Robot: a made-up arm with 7 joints.
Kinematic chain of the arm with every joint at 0, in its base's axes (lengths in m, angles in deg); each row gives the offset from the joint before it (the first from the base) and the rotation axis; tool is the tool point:
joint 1: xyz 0 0 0.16 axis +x
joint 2: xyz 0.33 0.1 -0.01 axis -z
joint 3: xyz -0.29 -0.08 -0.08 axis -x
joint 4: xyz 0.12 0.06 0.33 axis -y
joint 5: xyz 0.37 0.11 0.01 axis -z
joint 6: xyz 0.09 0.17 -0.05 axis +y
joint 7: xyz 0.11 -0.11 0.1 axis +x
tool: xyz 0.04 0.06 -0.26
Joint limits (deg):
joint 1: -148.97..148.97
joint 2: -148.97..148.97
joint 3: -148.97..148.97
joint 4: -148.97..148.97
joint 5: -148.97..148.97
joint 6: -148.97..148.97
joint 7: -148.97..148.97
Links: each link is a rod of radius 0.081 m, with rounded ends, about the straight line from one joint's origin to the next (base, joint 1, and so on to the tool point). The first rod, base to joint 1, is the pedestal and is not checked.
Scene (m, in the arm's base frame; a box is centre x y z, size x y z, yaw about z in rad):
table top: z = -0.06
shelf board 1: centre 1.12 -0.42 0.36 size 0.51 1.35 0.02 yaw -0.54
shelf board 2: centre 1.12 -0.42 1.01 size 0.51 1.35 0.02 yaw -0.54
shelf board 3: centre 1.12 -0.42 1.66 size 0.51 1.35 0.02 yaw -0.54
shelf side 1: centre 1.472 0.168 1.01 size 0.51 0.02 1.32 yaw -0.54
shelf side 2: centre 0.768 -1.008 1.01 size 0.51 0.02 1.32 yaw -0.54
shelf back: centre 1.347 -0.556 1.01 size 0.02 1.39 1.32 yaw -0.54
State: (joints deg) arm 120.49 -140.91 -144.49 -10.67 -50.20 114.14 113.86
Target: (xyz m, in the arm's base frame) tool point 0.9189 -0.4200 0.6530
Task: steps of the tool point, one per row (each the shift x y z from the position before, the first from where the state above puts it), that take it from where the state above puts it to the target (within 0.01 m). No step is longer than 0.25 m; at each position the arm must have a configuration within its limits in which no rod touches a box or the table.
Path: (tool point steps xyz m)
1: 0.1271 -0.0041 0.0772
2: 0.2121 0.0770 0.0454

